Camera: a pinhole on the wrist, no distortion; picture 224 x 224 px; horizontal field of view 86.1 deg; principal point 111.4 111.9 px. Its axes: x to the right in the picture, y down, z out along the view. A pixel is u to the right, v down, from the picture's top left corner.
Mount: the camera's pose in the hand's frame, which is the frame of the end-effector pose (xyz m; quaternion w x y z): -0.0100 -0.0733 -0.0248 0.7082 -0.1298 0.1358 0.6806
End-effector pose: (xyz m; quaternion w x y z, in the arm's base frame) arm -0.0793 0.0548 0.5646 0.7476 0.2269 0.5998 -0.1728
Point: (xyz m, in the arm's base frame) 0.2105 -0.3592 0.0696
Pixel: outside the picture
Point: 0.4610 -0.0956 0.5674
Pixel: 115 89
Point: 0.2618 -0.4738 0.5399
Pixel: 13 85
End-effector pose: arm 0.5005 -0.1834 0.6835 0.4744 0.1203 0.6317 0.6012
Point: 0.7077 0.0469 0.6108
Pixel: 57 69
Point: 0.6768 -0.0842 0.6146
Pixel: 39 97
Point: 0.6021 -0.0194 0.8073
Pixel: 147 107
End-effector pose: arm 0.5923 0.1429 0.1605 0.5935 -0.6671 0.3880 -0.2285
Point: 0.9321 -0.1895 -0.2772
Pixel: outside the picture
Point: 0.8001 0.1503 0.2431
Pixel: 15 12
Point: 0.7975 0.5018 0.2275
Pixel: 46 168
